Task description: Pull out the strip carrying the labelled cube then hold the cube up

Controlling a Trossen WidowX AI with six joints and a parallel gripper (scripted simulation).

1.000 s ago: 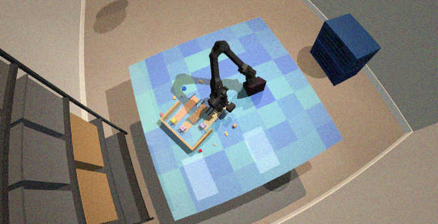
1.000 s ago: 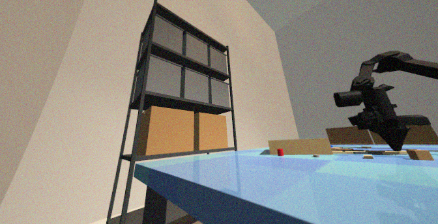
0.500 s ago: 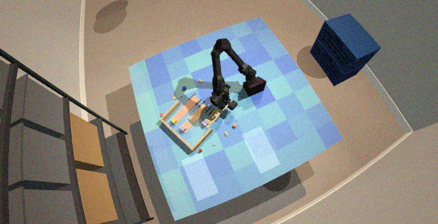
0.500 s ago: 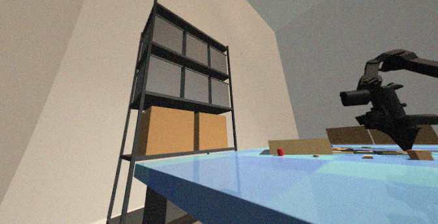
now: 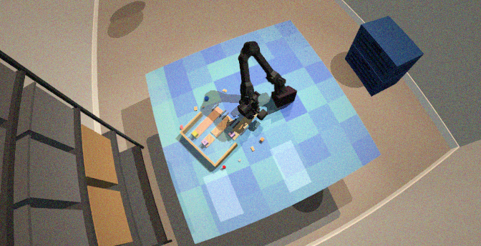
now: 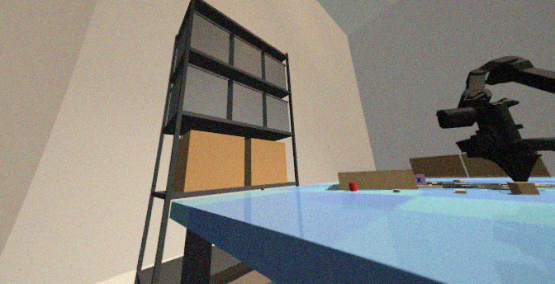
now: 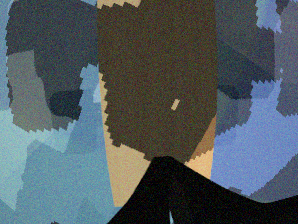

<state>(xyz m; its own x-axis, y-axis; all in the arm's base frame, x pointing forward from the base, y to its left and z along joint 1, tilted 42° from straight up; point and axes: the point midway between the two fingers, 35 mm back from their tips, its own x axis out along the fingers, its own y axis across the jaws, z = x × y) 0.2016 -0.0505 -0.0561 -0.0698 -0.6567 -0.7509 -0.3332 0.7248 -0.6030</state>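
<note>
Now: the tan strip 90 mm ahead of my gripper tip and 30 mm to the left of it. From my gripper tip the other things lie so: red cube (320 mm ahead, 220 mm to the left, 10 mm above).
</note>
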